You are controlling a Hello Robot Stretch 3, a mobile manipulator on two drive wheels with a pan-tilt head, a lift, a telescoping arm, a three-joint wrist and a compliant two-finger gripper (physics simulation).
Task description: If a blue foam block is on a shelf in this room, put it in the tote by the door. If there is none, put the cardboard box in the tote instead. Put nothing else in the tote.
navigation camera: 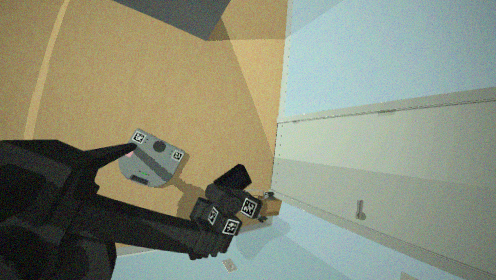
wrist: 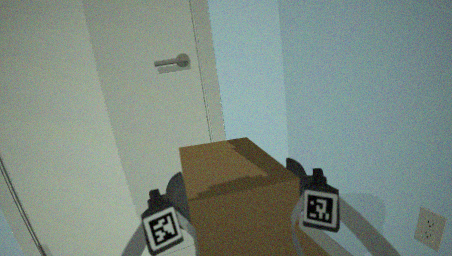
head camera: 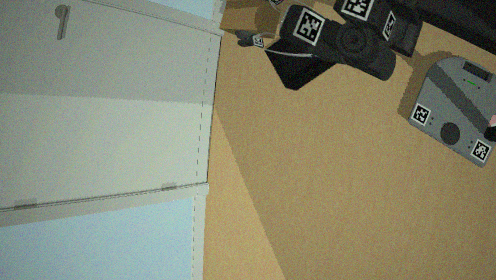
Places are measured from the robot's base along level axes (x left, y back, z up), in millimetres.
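Pixels of known places: gripper, fingertip midpoint: point(navigation camera: 269, 207) point(wrist: 236, 184) point(head camera: 246, 14); robot's base at its link origin: point(navigation camera: 158, 145) point(head camera: 449, 133).
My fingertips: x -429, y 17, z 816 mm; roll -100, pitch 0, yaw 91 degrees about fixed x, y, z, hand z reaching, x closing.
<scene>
For each thing: its middle in the pictures, then the offset to it from my fingertips. Level surfaces: height alone.
- brown cardboard box at the middle of its body: point(wrist: 229, 192) point(head camera: 249, 18) point(navigation camera: 268, 205) dx +12, dy -6, dz +1 mm
- wooden floor at its surface level: dz -816 mm
- outlet at the middle of its body: point(wrist: 429, 229) point(navigation camera: 229, 265) dx -306, dy +523, dz -416 mm
A brown cardboard box point(head camera: 239, 16) point(navigation camera: 271, 206) point(wrist: 242, 220) is held between the two fingers of my gripper point(head camera: 260, 20) point(navigation camera: 265, 206) point(wrist: 236, 184). The fingers press its left and right sides in the wrist view, and its top face is level with or a little above the fingertips. In the head view the box and gripper are partly cut off at the top edge. The box is near the corner beside the door point(head camera: 110, 135) point(navigation camera: 380, 160) point(wrist: 140, 105). The tote does not show for certain in these views, and no blue foam block or shelf shows.
My grey base point(head camera: 440, 100) point(navigation camera: 155, 165) stands on the wooden floor point(head camera: 350, 200) point(navigation camera: 125, 80). A light blue wall point(navigation camera: 310, 250) point(wrist: 360, 90) with an outlet point(navigation camera: 229, 265) point(wrist: 430, 228) meets the door side. A dark grey flat-looking thing point(navigation camera: 185, 15) lies at the navigation view's top.
</scene>
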